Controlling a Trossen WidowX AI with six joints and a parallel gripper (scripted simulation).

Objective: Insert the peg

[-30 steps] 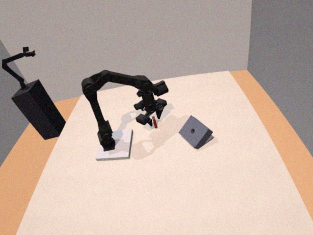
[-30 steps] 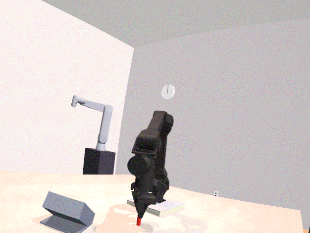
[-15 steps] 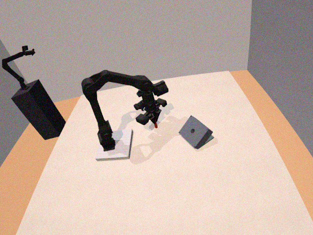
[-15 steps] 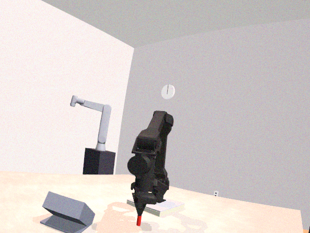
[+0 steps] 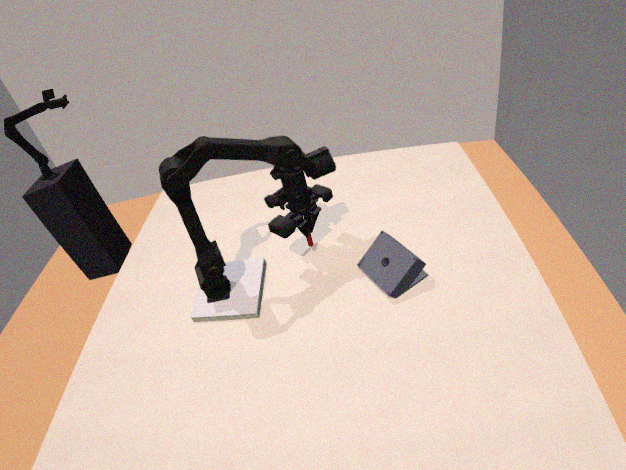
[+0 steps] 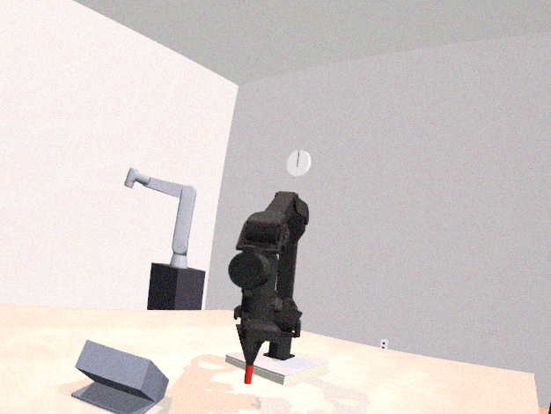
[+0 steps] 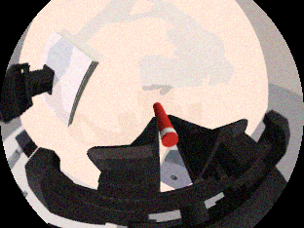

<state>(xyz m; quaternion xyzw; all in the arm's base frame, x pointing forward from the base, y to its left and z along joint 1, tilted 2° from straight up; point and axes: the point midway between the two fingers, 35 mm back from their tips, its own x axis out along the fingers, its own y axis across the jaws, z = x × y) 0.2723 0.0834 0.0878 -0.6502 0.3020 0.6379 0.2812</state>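
My gripper tip is now 18 cm short of the grey sloped panel, 14 cm to the left of it and 4 cm above it. From my gripper tip the other things lie so: red peg 2 cm above.
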